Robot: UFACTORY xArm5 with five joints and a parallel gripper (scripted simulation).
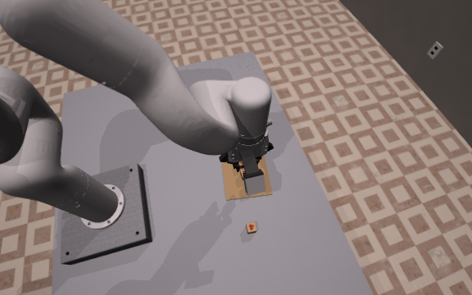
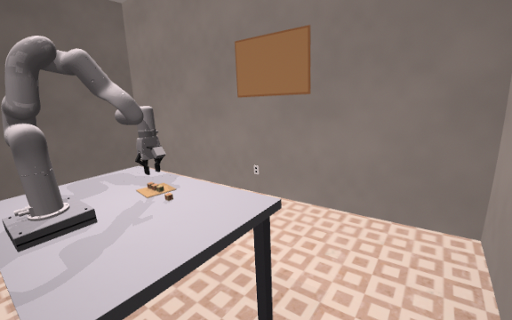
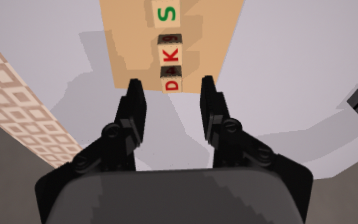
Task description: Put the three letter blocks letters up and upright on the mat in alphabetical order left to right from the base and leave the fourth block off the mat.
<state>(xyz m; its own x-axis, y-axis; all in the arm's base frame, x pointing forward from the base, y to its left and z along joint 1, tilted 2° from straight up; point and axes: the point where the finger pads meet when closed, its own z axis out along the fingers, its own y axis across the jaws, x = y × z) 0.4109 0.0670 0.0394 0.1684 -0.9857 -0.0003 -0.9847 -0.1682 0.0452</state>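
My hand is 100 mm above the tan mat. The rest, counted from my hand: wooden letter block 40 mm to the left, 90 mm below.
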